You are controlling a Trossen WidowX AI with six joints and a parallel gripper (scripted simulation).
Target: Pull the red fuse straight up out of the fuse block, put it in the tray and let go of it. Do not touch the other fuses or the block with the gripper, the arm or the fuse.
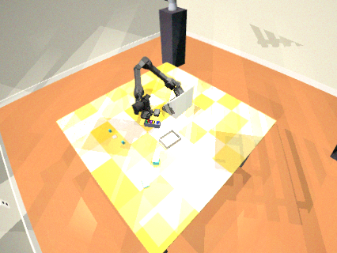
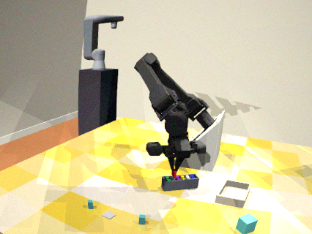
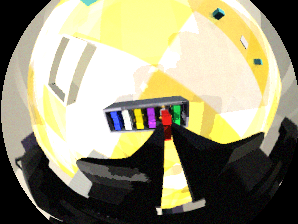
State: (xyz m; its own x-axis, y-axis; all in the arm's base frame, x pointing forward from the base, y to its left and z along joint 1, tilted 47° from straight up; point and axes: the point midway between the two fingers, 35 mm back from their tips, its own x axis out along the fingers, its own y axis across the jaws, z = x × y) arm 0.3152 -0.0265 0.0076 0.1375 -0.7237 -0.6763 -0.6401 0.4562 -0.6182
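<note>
Now: the pale tray 22 cm to the left of my gripper tip, 6 cm below it and 3 cm behind it. From my gripper tip the other things lie so: red fuse 1 cm below.
</note>
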